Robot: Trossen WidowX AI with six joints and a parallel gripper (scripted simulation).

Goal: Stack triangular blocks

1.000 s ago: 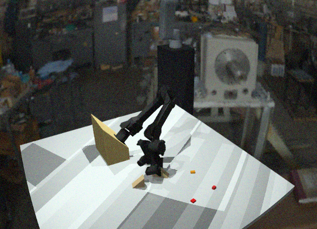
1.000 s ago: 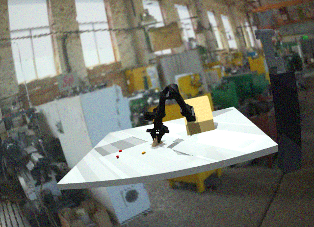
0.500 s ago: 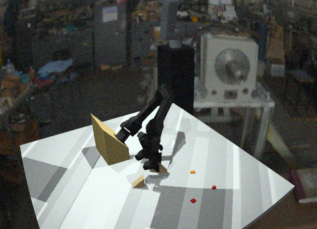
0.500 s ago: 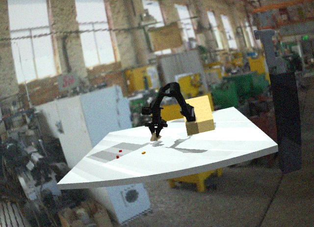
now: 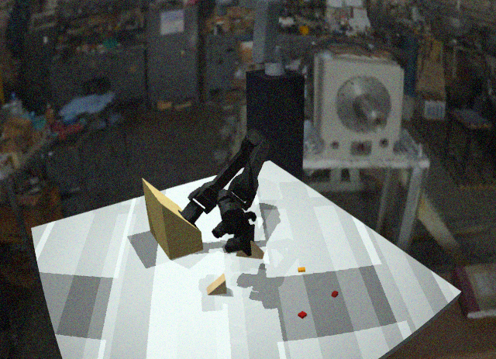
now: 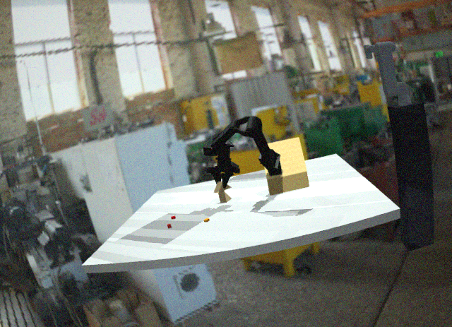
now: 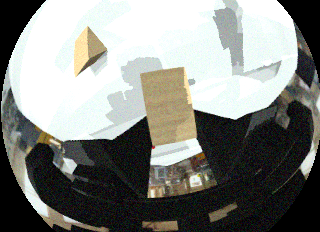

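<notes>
Now: the small tan triangular block 10 mm above my gripper tip. The rest, counted from my gripper tip: small orange piece 160 mm to the left, 100 mm below, 70 mm ahead.
</notes>
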